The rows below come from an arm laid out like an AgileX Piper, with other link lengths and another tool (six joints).
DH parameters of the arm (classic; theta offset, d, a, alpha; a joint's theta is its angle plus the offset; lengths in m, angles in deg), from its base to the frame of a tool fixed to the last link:
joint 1: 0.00 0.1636 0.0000 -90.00
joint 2: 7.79 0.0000 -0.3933 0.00
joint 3: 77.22 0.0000 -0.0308 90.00
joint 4: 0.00 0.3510 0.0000 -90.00
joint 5: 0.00 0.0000 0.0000 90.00
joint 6: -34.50 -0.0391 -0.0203 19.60
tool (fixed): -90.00 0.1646 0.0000 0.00
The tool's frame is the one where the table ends.
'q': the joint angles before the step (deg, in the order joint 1, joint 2, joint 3, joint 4, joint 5, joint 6). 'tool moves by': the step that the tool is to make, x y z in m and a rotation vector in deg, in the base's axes. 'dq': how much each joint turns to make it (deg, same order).
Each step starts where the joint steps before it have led.
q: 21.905 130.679 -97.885 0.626 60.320 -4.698
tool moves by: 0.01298 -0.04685 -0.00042 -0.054 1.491 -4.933
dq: -4.146 0.181 -0.541 0.486 1.773 0.586
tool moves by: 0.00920 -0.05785 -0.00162 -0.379 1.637 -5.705
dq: -4.936 0.001 0.025 0.063 1.639 0.769
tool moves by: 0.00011 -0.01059 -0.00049 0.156 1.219 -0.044
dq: -1.032 -0.001 -0.112 0.408 1.296 -1.149
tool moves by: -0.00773 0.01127 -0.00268 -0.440 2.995 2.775
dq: 0.937 -0.001 0.061 0.051 3.007 -1.791
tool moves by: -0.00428 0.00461 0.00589 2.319 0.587 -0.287
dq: 0.052 -0.860 0.419 2.586 0.542 -0.823
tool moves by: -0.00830 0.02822 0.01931 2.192 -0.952 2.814
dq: 2.171 -1.902 0.268 1.964 0.312 -1.494
